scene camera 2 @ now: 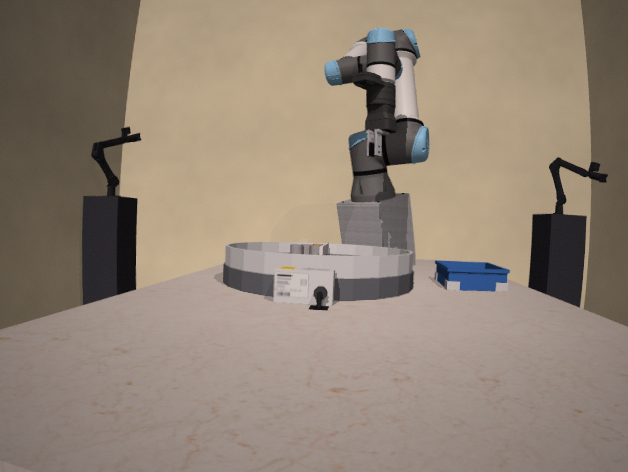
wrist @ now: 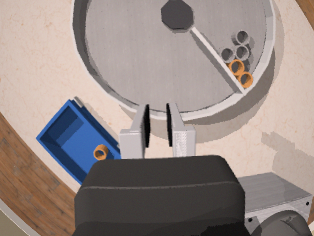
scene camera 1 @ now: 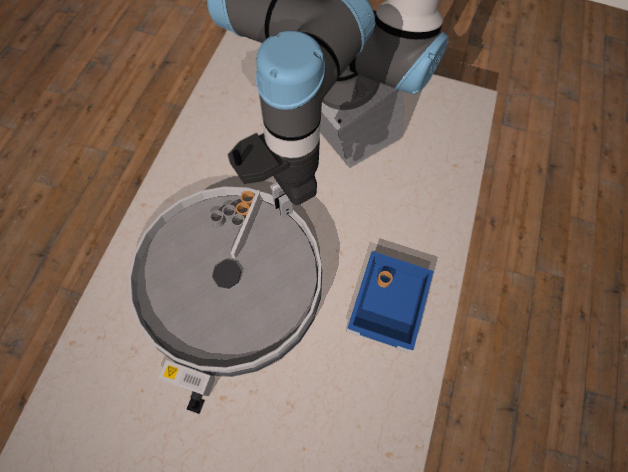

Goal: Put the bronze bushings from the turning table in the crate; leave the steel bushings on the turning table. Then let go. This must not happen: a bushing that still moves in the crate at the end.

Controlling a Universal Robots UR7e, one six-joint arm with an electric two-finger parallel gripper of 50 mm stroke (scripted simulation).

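Scene camera 1 shows the gripper (scene camera 1: 283, 209), and scene camera 2 shows the gripper as well (scene camera 2: 374, 156). In the wrist view the gripper (wrist: 158, 116) appears together with a blue crate (wrist: 67, 138).
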